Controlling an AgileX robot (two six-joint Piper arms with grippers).
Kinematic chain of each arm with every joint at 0, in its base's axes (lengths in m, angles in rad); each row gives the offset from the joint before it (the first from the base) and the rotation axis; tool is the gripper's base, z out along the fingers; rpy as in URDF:
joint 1: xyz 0 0 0.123 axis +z
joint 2: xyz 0 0 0 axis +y
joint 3: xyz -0.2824 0 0.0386 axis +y
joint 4: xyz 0.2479 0 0.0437 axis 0.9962 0 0.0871
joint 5: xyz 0 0 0 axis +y
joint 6: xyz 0.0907 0 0.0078 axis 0.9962 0 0.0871
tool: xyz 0 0 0 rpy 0 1.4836 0
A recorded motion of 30 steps. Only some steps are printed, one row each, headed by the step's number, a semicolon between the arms.
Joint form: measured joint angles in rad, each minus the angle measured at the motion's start. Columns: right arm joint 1, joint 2, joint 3, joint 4, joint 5, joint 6; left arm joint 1, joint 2, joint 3, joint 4, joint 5, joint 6.
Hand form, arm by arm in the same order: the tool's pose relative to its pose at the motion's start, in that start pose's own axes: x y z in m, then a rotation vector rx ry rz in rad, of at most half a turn. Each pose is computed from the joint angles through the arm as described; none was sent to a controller.
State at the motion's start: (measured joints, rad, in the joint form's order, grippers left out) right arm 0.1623 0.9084 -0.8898 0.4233 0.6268 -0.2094; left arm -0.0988 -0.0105 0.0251 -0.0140 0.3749 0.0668
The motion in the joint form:
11: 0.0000 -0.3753 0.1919 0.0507 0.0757 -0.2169; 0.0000 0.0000 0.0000 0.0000 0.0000 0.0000
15: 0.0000 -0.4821 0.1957 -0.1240 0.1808 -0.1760; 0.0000 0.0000 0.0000 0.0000 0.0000 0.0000
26: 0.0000 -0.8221 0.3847 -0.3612 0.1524 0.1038; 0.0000 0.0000 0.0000 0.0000 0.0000 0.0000
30: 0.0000 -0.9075 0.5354 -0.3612 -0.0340 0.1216; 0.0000 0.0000 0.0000 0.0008 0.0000 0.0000
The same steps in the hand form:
11: 0.0588 0.0134 -0.0662 -0.0612 -0.1147 -0.2259; 0.0000 0.0000 0.0000 0.0000 0.0000 0.0000
15: 0.0756 0.0089 -0.0886 0.0302 -0.0828 -0.3349; 0.0000 0.0000 0.0000 0.0000 0.0000 0.0000
26: 0.1355 -0.0096 -0.1128 0.1895 -0.2489 -0.2350; 0.0000 0.0000 0.0000 0.0000 0.0000 0.0000
30: 0.1548 -0.0178 -0.0943 0.1877 -0.3719 -0.2247; 0.0000 0.0000 0.0000 -0.0003 0.0000 0.0007

